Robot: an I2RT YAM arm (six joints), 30 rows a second.
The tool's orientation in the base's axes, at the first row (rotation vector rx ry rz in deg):
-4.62, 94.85, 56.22
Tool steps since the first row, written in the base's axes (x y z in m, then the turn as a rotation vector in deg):
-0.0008, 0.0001, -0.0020, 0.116, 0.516, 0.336
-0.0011, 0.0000, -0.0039, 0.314, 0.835, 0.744
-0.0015, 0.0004, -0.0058, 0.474, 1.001, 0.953
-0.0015, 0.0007, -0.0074, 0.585, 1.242, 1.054
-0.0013, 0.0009, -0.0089, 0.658, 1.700, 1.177
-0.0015, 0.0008, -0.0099, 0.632, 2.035, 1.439
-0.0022, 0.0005, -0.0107, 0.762, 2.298, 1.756
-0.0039, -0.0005, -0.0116, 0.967, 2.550, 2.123
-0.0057, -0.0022, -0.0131, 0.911, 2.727, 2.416
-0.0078, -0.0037, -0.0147, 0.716, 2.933, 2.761
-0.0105, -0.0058, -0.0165, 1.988, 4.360, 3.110
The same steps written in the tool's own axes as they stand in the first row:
0.0020, -0.0006, -0.0006, -0.099, 0.458, 0.416
0.0036, -0.0016, -0.0009, -0.371, 0.786, 0.771
0.0055, -0.0021, -0.0009, -0.530, 0.924, 1.000
0.0070, -0.0028, -0.0007, -0.549, 1.077, 1.238
0.0083, -0.0036, -0.0005, -0.480, 1.404, 1.584
0.0091, -0.0041, -0.0007, -0.546, 1.779, 1.775
0.0099, -0.0044, -0.0014, -0.743, 2.055, 2.042
0.0108, -0.0047, -0.0034, -1.012, 2.313, 2.361
0.0120, -0.0056, -0.0058, -1.161, 2.618, 2.429
0.0134, -0.0064, -0.0084, -1.293, 3.044, 2.408
0.0149, -0.0073, -0.0118, -1.411, 3.492, 4.295

